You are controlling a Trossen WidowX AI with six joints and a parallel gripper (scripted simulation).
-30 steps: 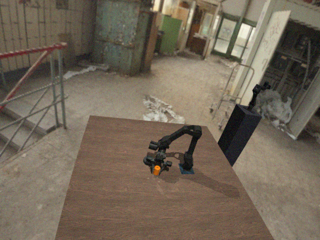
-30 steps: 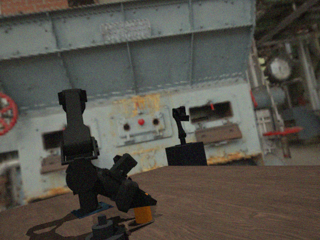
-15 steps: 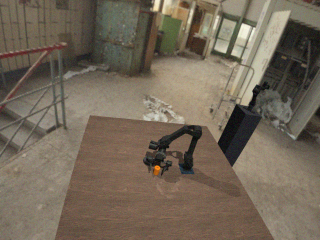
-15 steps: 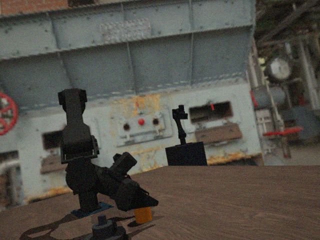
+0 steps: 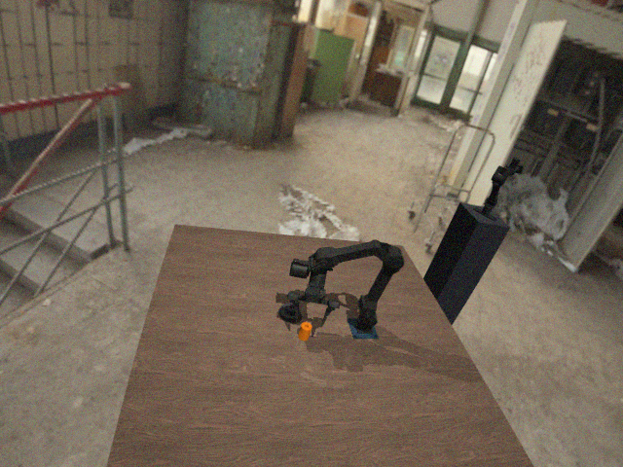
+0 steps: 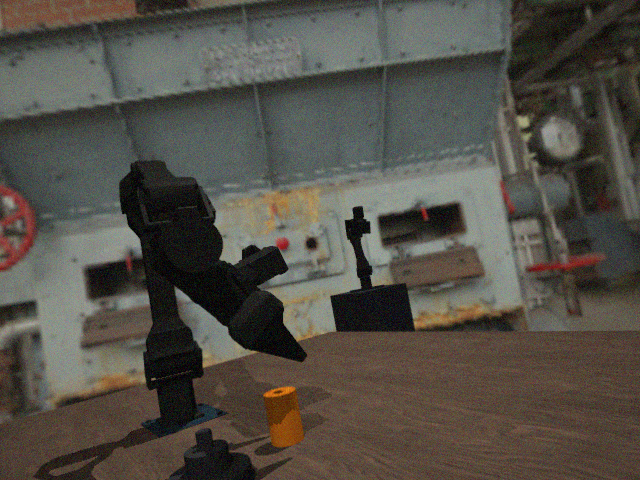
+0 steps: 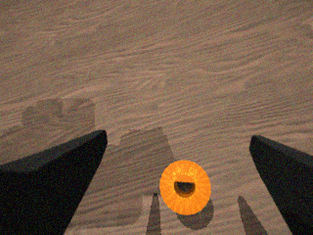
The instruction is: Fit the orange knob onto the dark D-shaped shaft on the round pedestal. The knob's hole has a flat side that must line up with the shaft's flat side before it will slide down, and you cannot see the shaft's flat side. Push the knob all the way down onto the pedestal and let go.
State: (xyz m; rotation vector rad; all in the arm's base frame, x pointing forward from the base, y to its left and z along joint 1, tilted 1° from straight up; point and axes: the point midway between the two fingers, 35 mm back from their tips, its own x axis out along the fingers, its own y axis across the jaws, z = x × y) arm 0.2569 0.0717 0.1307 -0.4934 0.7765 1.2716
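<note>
The orange knob is 30 mm to the right of my gripper tip and 70 mm below it. Also, from my gripper tip: dark round pedestal: 50 mm ahead, 140 mm to the right, 70 mm below.
</note>
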